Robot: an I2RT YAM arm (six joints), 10 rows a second.
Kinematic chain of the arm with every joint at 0, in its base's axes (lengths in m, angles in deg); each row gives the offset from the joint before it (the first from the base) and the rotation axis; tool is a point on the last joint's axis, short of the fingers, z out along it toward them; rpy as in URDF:
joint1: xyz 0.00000 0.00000 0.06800 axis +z
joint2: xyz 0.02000 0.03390 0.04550 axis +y
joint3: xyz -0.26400 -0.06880 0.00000 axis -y
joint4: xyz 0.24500 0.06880 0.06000 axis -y
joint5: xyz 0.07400 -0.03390 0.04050 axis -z
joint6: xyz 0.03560 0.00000 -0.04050 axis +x
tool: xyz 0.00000 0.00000 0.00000 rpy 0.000 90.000 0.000
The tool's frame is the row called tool.
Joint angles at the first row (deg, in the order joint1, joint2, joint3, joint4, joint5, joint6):
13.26 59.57 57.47 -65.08 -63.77 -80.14
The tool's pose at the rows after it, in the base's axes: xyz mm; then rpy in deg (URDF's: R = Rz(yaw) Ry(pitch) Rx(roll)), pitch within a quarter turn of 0, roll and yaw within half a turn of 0:
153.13, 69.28, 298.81, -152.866, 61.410, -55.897
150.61, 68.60, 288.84, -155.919, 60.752, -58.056
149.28, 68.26, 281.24, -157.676, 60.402, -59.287
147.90, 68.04, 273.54, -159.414, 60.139, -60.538
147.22, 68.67, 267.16, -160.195, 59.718, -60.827
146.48, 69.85, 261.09, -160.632, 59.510, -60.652
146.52, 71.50, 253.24, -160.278, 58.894, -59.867
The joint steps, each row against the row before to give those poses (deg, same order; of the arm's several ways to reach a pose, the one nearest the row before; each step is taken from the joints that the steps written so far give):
0.19 0.00 -1.94 -1.33 0.64 -2.12
0.07 0.00 -1.88 -0.79 0.91 -1.68
0.04 0.00 -1.53 0.04 0.51 -0.88
0.09 -0.02 -1.60 0.29 0.43 -0.61
0.33 0.02 -1.33 0.77 0.49 -0.37
0.50 0.02 -1.31 0.98 0.24 -0.22
0.63 0.00 -1.75 2.12 0.56 0.04

